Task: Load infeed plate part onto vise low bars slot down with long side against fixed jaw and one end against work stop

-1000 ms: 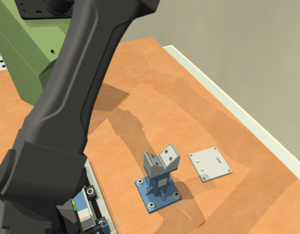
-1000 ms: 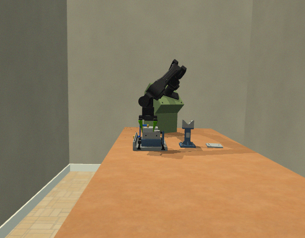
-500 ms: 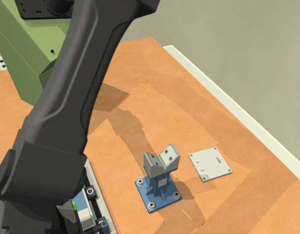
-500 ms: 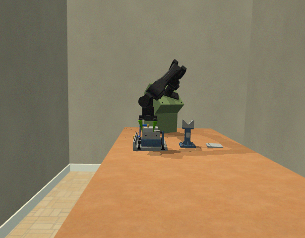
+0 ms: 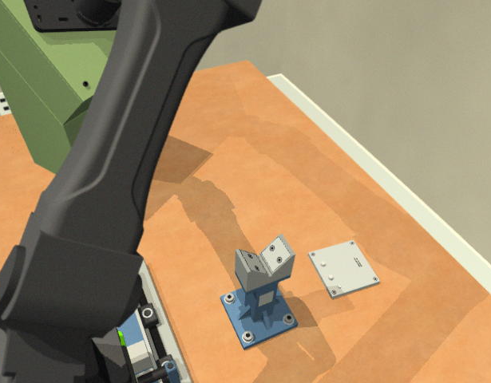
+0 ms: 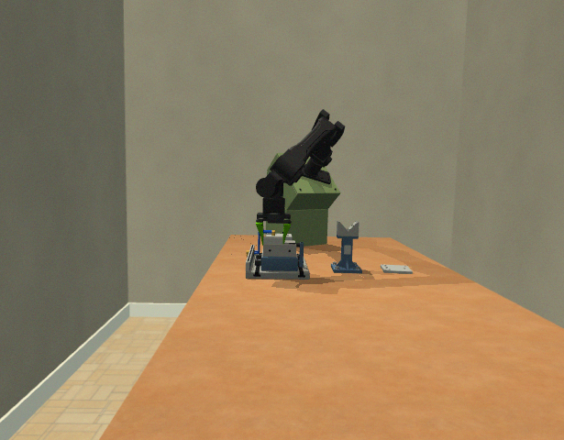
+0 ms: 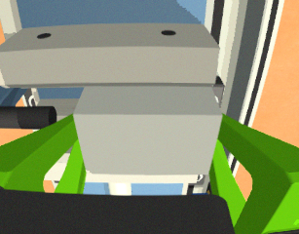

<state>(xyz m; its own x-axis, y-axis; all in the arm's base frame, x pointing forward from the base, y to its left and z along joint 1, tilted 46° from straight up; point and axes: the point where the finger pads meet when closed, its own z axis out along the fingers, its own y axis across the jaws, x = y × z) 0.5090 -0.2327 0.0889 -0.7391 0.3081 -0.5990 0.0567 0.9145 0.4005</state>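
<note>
The grey part is right at my hand. The rest, counted from my hand: fixed jaw 3 cm ahead, 2 cm to the left, 2 cm below; then moving jaw 3 cm behind, 2 cm to the left, 2 cm below; then work stop 7 cm to the left, 1 cm ahead.
</note>
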